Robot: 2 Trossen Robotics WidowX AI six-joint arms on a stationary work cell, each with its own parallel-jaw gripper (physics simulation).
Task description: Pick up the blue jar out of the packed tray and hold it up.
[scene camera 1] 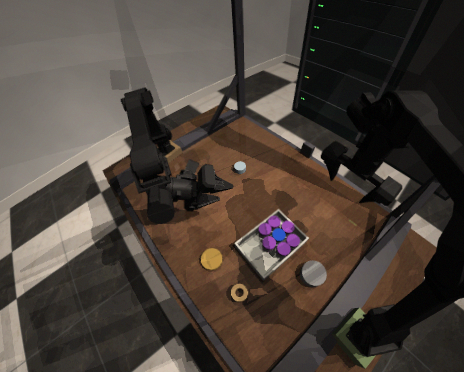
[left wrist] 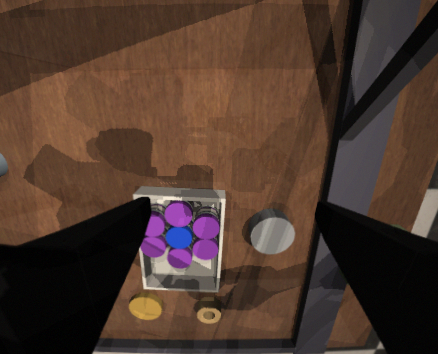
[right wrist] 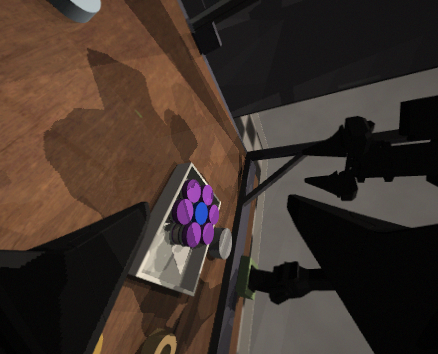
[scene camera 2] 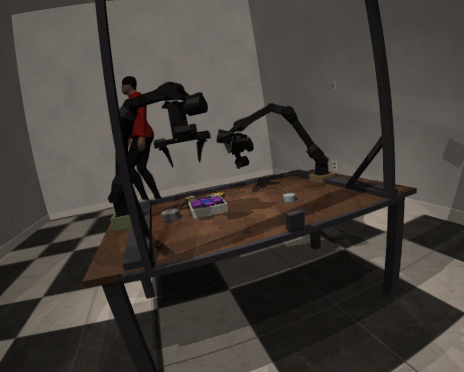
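Seen in the pictures: left gripper, fingertip midpoint: (scene camera 1: 345, 190) (left wrist: 234, 207) (right wrist: 303, 167) (scene camera 2: 186, 164); right gripper, fingertip midpoint: (scene camera 1: 225, 193) (right wrist: 219, 204) (scene camera 2: 234, 160); left arm's base, origin of the base link: (scene camera 1: 362, 336) (right wrist: 252, 278) (scene camera 2: 124, 213); right arm's base, origin of the base link: (scene camera 1: 166, 149) (scene camera 2: 322, 173).
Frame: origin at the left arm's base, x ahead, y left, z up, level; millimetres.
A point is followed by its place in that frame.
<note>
The blue jar (scene camera 1: 278, 234) @[x 352, y -24, z -6 mm] (scene camera 2: 206, 201) @[x 349, y -32, z -6 mm] (left wrist: 179, 237) @[x 350, y -27, z -6 mm] (right wrist: 201, 213) @[x 351, y -25, z -6 mm] stands in the pale tray (scene camera 1: 250, 261) @[x 341, y 99, z -15 mm] (scene camera 2: 212, 211) @[x 360, y -95, z -34 mm] (left wrist: 220, 270) @[x 278, y 45, z -15 mm] (right wrist: 161, 215) @[x 421, y 21, z -23 mm], closely ringed by several purple-topped jars (scene camera 1: 283, 248) @[x 308, y -5, z -6 mm] (left wrist: 179, 213) @[x 350, y -71, z -6 mm] (right wrist: 185, 211) @[x 394, y -3, z -6 mm]. Its sides are hidden; its blue top shows. My left gripper (scene camera 1: 348, 189) @[x 290, y -182, z 170 mm] (scene camera 2: 186, 163) @[x 290, y -182, z 170 mm] (left wrist: 234, 207) @[x 290, y -182, z 170 mm] is open and empty, pointing down high above the table; in its wrist view the blue jar lies left of and below the midpoint between the fingertips. My right gripper (scene camera 1: 225, 193) @[x 508, y 58, z 128 mm] (right wrist: 219, 204) @[x 508, y 58, z 128 mm] is open and empty, above the table and left of the tray in scene camera 1.
A grey cylinder (scene camera 1: 314, 273) @[x 194, y -29, z -20 mm] (scene camera 2: 171, 215) @[x 200, y -67, z -26 mm] (left wrist: 272, 235) @[x 196, y -32, z -20 mm] stands beside the tray. A yellow disc (scene camera 1: 211, 259) @[x 426, y 191, z -38 mm] (left wrist: 145, 306) @[x 427, y 182, z -38 mm] and a tan ring (scene camera 1: 232, 296) @[x 294, y 202, z -25 mm] lie near its other end. A pale blue cylinder (scene camera 1: 240, 167) @[x 668, y -111, z -26 mm] (scene camera 2: 289, 198) @[x 667, y -139, z -34 mm] stands farther off. Dark frame posts (scene camera 2: 382, 100) @[x 976, y -360, z 308 mm] rise at the table's edges.
</note>
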